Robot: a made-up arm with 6 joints.
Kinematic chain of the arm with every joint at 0, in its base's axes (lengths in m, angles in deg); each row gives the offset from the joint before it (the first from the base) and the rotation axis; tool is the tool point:
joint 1: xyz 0 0 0.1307 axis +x
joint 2: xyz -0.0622 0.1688 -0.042 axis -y
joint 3: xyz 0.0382 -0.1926 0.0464 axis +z
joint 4: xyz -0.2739 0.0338 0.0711 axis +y
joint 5: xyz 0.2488 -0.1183 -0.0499 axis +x
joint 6: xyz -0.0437 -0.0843 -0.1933 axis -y
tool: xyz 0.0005 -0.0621 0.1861
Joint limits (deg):
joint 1: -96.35..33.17
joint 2: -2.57..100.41
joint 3: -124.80..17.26
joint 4: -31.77..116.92
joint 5: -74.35..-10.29
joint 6: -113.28..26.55
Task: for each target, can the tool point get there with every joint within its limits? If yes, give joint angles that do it. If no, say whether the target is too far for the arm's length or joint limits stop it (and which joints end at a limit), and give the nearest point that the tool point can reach.
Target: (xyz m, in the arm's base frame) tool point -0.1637 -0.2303 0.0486
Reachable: yes | joints -49.18 32.55 -73.36 42.40 -52.65 -50.36
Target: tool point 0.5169 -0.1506 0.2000
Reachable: no: joint limits stop it (at a limit: joint 1, joint 2, joint 5, joint 6) | nearest point 0.3308 -0.2570 0.2199 | short by 0.215 m
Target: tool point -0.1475 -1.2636 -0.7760
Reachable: no: too far | nearest point -0.1031 -0.6293 -0.3209 | short by 0.782 m
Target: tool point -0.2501 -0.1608 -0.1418
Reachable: yes | joints -8.52 12.45 -34.02 74.24 -43.94 -44.97
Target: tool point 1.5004 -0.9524 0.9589
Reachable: no: too far | nearest point 0.2927 -0.4499 0.4949 | short by 1.388 m
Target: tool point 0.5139 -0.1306 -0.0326
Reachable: no: joint limits stop it (at a limit: joint 2, joint 5, joint 6) | nearest point 0.3388 -0.1760 -0.0893 | short by 0.190 m
